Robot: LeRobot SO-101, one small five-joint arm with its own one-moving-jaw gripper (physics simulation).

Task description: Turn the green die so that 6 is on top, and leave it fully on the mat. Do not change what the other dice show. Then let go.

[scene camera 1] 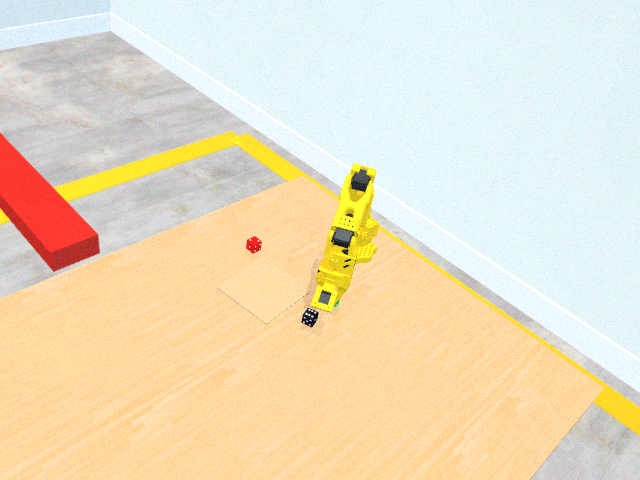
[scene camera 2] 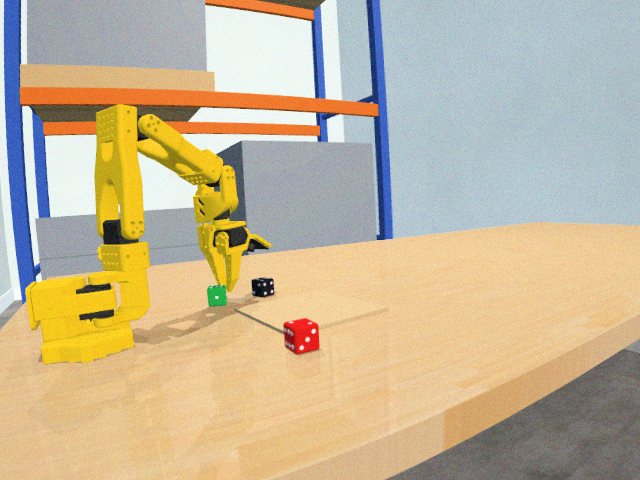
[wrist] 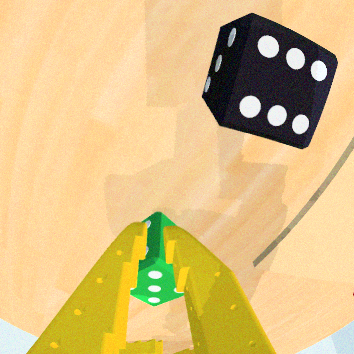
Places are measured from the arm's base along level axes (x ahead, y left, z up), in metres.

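Where they show: hand, tool point: [scene camera 2: 225, 288] [wrist: 145, 236]; arm's base, link origin: [scene camera 2: 108, 341] [wrist: 169, 348].
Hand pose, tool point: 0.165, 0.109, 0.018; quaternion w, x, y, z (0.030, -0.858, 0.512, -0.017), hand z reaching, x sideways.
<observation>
Each offset is from my tool point to the top centre of the thing, as dx, dy, dz.
The green die {-0.016, -0.012, +0.007} [scene camera 1: 336, 303] [scene camera 2: 217, 296] [wrist: 154, 282] stands on the table off the mat {+0.070, -0.124, -0.014} [scene camera 1: 261, 291] [scene camera 2: 330, 305] [wrist: 325, 245]. Its bright upper face shows five pips between the jaws in the wrist view; one pip faces scene camera 2. It is turned diagonally to the jaws, whose inner edges cover its left and right corners. My gripper [scene camera 2: 226, 287] [wrist: 156, 231] is nearly closed, its tips low and on either side of one upright corner of the die. In scene camera 1 the arm hides the tips and most of the die.
A black die {+0.057, -0.002, +0.007} [scene camera 1: 310, 317] [scene camera 2: 262, 286] [wrist: 277, 82] with six on top stands close by, between the mat's corner and the tips' far side. A red die {+0.004, -0.239, +0.007} [scene camera 1: 253, 244] [scene camera 2: 301, 335] stands past the mat's other side. The arm's base stands at the left in scene camera 2.
</observation>
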